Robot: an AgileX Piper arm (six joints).
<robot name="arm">
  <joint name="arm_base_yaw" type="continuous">
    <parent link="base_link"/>
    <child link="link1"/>
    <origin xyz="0 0 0.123"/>
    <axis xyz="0 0 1"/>
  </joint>
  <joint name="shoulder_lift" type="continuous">
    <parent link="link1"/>
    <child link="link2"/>
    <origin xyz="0 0 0" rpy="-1.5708 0 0"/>
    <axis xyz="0 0 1"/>
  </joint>
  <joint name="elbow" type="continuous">
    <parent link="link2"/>
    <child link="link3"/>
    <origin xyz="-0.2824 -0.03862 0"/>
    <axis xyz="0 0 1"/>
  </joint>
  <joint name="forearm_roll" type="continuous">
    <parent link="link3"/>
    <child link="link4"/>
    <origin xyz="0.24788 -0.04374 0" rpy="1.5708 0 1.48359"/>
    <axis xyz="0 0 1"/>
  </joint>
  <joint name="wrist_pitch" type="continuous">
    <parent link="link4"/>
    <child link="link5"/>
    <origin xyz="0 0 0" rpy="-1.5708 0 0"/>
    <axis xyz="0 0 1"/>
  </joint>
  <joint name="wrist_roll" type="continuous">
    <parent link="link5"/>
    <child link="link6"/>
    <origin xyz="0 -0.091 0" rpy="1.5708 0 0"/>
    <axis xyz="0 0 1"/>
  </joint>
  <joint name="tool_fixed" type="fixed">
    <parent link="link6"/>
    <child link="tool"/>
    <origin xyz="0 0 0"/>
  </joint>
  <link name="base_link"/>
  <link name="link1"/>
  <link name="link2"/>
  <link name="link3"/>
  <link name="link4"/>
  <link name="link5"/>
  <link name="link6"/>
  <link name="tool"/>
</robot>
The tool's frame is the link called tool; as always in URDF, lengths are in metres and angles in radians. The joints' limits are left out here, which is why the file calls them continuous.
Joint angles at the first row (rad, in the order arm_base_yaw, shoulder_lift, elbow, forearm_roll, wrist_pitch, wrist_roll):
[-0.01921, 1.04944, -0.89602, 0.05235, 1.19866, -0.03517]
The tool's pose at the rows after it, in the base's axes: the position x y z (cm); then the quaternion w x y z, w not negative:
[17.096 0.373 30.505 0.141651 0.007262 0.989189 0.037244]
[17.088 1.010 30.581 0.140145 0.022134 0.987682 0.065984]
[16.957 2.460 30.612 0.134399 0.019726 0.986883 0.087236]
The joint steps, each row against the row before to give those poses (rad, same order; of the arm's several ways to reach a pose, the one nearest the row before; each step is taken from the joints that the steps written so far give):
[0.00003, 0.00352, -0.00077, 0.02977, 0.02028, 0.01334]
[0.01094, -0.00001, -0.00118, 0.05288, 0.00221, 0.03011]
[0.07301, -0.00002, 0.00000, 0.02442, 0.00003, 0.06304]

